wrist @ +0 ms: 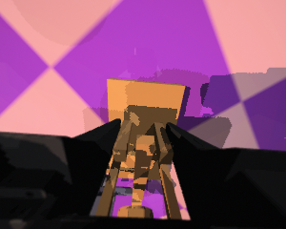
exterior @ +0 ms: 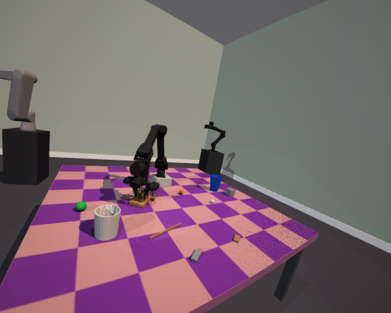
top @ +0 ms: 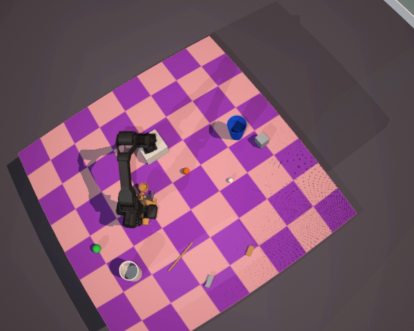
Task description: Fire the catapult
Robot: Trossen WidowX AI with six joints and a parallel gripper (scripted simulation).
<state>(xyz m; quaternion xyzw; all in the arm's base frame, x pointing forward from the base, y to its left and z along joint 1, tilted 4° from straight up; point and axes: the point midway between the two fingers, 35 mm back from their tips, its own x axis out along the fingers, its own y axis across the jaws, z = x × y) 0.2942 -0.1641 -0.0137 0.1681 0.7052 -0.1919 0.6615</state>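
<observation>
The orange ball is 120 mm behind my gripper tip, 280 mm to the left of it and 20 mm below it. From my gripper tip the other things lie so: wooden catapult: 60 mm behind, 50 mm to the left, 20 mm above; then green ball: 70 mm ahead, 260 mm to the right, 10 mm below; then wooden stick: 250 mm ahead, 100 mm to the left, 30 mm below.
</observation>
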